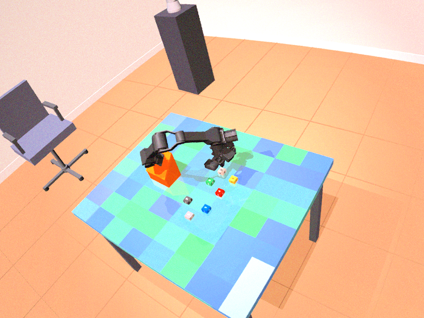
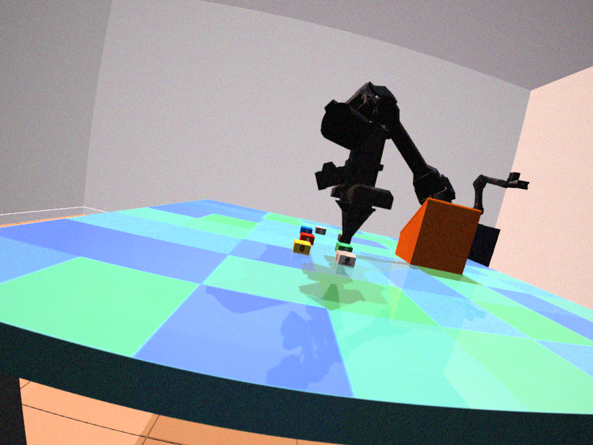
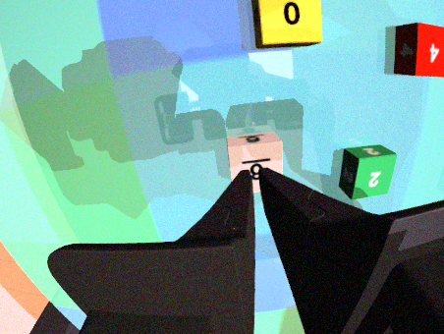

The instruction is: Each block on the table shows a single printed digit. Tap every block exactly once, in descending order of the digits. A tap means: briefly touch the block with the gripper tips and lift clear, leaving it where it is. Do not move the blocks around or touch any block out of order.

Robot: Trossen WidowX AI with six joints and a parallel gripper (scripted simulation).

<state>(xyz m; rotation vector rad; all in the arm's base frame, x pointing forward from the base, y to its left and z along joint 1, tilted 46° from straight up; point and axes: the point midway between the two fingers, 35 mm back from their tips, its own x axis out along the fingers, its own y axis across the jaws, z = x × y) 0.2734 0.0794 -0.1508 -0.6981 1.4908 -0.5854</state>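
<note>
The white block lies 1 cm behind my gripper tip, 1 cm to the right of it and 4 cm below it. From my gripper tip the other things lie so: green block: 2 cm behind, 9 cm to the right, 4 cm below; red block: 7 cm ahead, 12 cm to the right, 4 cm below; yellow block: 8 cm ahead, 2 cm to the right, 4 cm below.
</note>
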